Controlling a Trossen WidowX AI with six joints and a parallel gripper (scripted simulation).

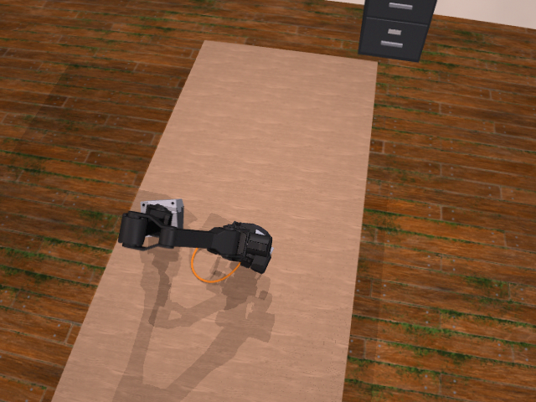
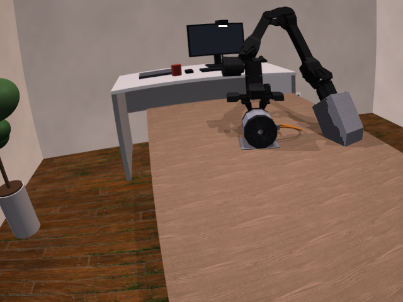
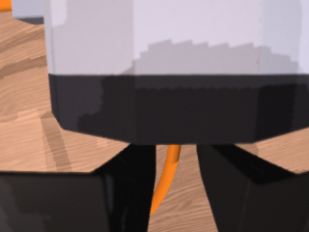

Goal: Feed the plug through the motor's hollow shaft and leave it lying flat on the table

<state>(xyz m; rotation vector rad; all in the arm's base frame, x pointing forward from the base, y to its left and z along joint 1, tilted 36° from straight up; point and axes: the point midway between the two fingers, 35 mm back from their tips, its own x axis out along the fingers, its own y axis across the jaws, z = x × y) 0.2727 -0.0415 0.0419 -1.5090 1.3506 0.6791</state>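
Now: the grey plug 10 mm ahead of my hand, 40 mm to the left of it and 30 mm below it.
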